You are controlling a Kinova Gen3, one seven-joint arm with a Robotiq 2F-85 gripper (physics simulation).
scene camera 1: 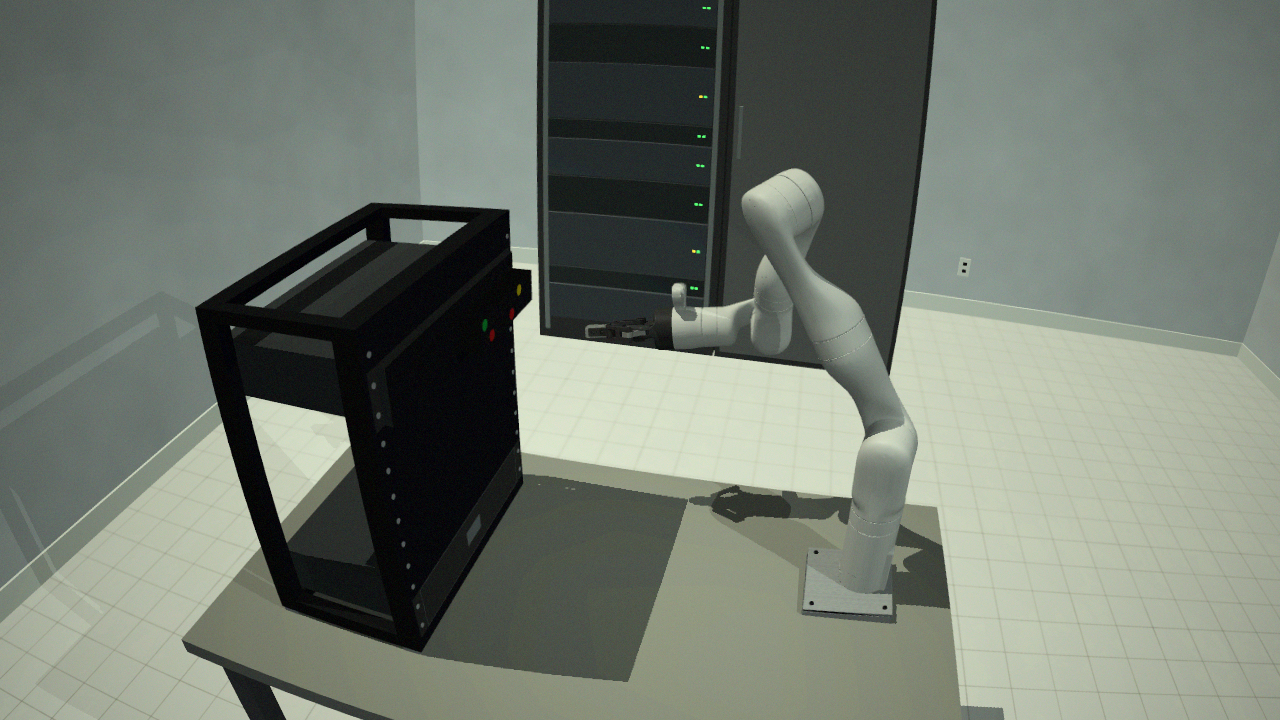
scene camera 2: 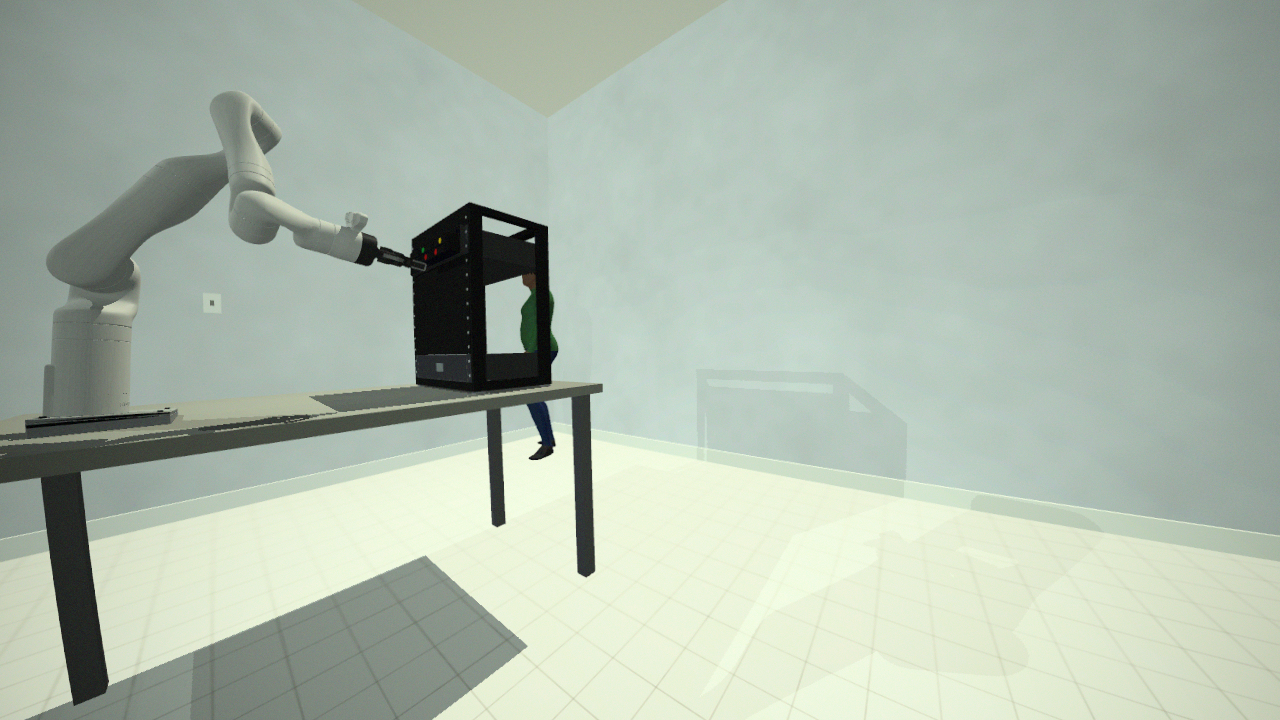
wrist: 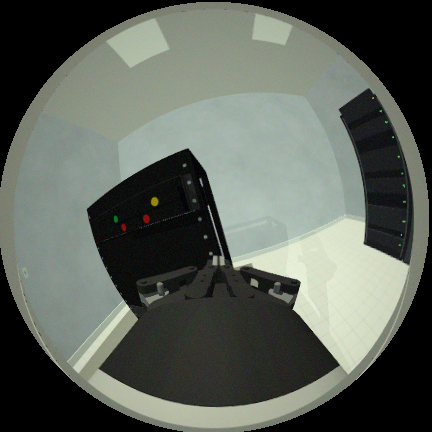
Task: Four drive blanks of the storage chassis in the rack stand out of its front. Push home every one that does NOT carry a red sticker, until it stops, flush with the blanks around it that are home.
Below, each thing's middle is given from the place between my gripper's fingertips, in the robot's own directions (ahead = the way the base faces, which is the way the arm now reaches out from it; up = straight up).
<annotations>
Now: the black rack (scene camera 1: 413,344) 230 mm ahead of my hand, 290 mm to the left of it and 70 mm below it.
</annotations>
